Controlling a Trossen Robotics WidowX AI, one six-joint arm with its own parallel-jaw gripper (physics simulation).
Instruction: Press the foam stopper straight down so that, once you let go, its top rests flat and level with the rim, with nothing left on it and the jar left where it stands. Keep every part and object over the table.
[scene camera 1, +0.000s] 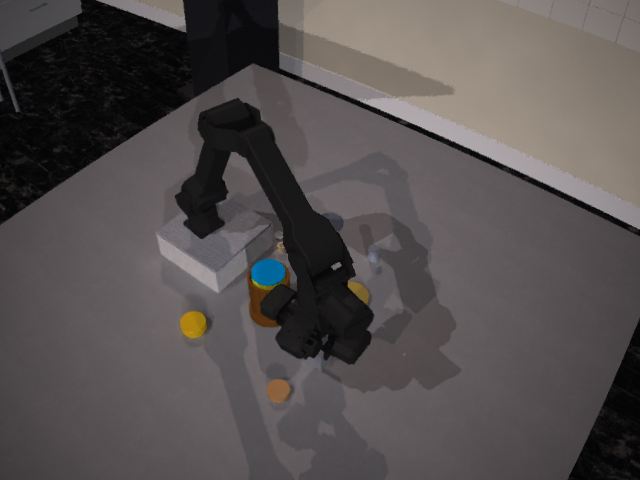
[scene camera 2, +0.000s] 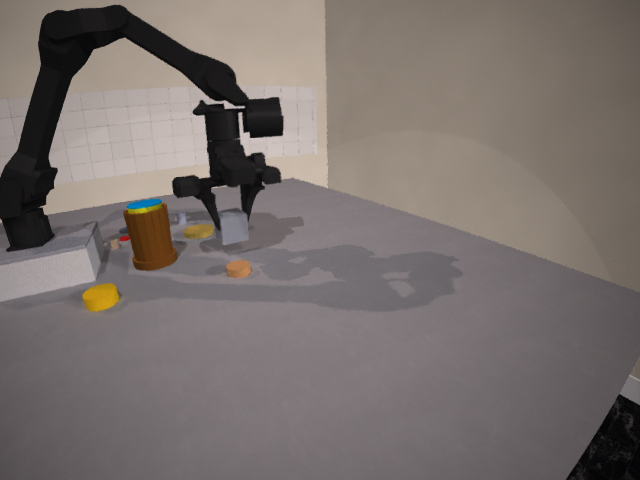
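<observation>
The brown jar stands upright in front of the robot's base. The foam stopper shows as a flat blue top with a yellow band beneath it. The blue top is slightly above the jar's brown upper edge in the scene camera 2 view, and nothing rests on it. My gripper points down, away from the jar, and is shut on a grey block. The block is low over the table; whether it touches cannot be told. The arm partly hides the jar in the scene camera 1 view.
A yellow disc, an orange disc and a flat dull-yellow disc lie around the jar. A small pale cylinder stands farther back. The white base block is beside the jar.
</observation>
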